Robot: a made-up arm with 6 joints. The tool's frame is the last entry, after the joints. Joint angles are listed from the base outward. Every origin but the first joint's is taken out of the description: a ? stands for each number. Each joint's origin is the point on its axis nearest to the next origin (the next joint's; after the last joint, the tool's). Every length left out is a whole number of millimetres.
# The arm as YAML. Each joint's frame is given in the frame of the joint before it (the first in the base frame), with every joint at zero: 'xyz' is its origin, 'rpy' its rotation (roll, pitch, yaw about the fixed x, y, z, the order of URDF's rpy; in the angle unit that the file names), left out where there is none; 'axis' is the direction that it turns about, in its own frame. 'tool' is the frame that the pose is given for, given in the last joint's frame.
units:
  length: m
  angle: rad
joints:
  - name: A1
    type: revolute
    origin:
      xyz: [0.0, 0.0, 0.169]
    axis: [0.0, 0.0, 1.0]
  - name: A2
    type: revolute
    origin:
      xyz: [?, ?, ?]
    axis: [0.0, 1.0, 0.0]
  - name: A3
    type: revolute
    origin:
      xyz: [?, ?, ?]
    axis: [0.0, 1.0, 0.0]
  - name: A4
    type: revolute
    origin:
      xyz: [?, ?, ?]
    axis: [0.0, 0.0, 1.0]
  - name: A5
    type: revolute
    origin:
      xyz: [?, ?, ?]
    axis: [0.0, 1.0, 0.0]
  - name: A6
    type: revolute
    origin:
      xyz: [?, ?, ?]
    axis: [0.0, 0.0, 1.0]
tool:
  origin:
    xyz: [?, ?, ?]
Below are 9 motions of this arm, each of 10 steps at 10 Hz.
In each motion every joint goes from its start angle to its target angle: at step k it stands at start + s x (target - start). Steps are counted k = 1, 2, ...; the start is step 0. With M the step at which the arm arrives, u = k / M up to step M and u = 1 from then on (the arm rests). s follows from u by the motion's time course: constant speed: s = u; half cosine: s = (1 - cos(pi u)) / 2; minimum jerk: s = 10 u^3 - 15 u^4 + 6 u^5.
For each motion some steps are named. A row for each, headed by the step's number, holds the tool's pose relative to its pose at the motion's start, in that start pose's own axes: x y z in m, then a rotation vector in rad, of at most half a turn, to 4 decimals.
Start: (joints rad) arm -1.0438 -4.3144 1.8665 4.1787 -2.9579 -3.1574
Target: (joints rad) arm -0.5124 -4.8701 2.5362 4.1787 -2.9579 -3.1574
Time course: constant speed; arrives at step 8
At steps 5, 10:
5: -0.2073 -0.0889 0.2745 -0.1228 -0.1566 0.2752
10: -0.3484 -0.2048 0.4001 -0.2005 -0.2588 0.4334

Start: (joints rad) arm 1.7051 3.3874 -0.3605 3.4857 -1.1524 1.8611
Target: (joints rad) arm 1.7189 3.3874 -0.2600 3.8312 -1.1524 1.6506
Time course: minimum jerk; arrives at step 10
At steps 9, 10:
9: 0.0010 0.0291 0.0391 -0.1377 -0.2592 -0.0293
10: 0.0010 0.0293 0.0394 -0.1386 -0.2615 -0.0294

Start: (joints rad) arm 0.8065 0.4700 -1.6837 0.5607 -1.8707 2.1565
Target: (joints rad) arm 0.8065 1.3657 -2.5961 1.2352 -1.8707 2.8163
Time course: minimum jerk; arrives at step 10
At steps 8, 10:
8: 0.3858 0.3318 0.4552 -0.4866 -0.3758 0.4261
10: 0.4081 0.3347 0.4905 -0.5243 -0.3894 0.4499

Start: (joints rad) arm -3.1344 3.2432 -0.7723 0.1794 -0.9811 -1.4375
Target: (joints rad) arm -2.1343 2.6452 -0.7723 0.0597 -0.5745 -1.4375
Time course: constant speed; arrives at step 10
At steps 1, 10:
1: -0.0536 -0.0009 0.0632 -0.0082 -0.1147 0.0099
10: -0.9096 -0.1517 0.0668 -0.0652 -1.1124 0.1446

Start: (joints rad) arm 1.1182 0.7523 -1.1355 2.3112 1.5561 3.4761
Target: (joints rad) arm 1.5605 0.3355 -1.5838 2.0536 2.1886 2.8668
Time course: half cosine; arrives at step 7
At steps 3, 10:
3: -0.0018 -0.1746 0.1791 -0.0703 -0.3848 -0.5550
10: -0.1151 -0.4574 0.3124 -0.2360 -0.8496 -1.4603

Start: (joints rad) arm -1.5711 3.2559 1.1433 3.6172 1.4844 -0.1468
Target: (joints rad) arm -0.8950 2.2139 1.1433 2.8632 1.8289 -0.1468
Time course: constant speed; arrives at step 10
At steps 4, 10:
4: 0.4706 -0.0704 0.2112 0.3391 0.6636 -0.1005
10: 1.0832 -0.3780 -0.0822 1.0524 1.5680 -0.3030

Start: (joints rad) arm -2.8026 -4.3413 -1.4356 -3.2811 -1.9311 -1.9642
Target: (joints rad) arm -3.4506 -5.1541 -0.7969 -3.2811 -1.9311 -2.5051
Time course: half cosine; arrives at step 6
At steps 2, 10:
2: -0.2320 0.0570 -0.0996 0.0179 -0.1090 -0.0090
10: -0.7556 -0.0004 -0.6452 0.1760 -0.4334 -0.0554

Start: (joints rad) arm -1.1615 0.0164 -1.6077 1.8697 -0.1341 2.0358
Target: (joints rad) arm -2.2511 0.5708 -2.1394 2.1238 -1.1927 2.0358
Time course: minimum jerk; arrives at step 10
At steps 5, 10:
5: -0.0683 -0.0744 -0.3173 -0.1247 -0.2019 0.0421
10: 0.0720 -0.0219 -0.5383 -0.2660 -0.4214 -0.0975

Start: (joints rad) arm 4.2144 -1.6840 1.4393 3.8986 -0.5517 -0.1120
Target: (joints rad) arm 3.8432 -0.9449 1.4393 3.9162 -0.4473 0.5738
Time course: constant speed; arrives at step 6
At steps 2, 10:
2: -0.1060 0.0644 0.2647 -0.1968 -0.1538 0.2072
10: -0.3947 0.3794 0.6299 -0.7280 -0.2387 0.5955

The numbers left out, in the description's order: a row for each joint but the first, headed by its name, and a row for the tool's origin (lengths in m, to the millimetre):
A2: 0.0 0.051 0.0
A3: 0.0 0.0 0.854
A4: 0.0 0.0 0.522
A5: 0.0 0.0 0.0
A6: 0.0 0.0 0.098
tool: 0.0 0.0 0.0

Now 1 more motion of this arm.
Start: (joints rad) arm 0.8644 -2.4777 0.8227 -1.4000 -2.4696 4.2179
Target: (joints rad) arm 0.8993 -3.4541 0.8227 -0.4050 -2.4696 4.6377
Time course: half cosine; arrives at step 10
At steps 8, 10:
8: 0.7542 -0.1670 0.7451 0.4920 0.0725 -0.7442
10: 0.7955 -0.2270 0.8364 0.5805 0.0873 -0.7987

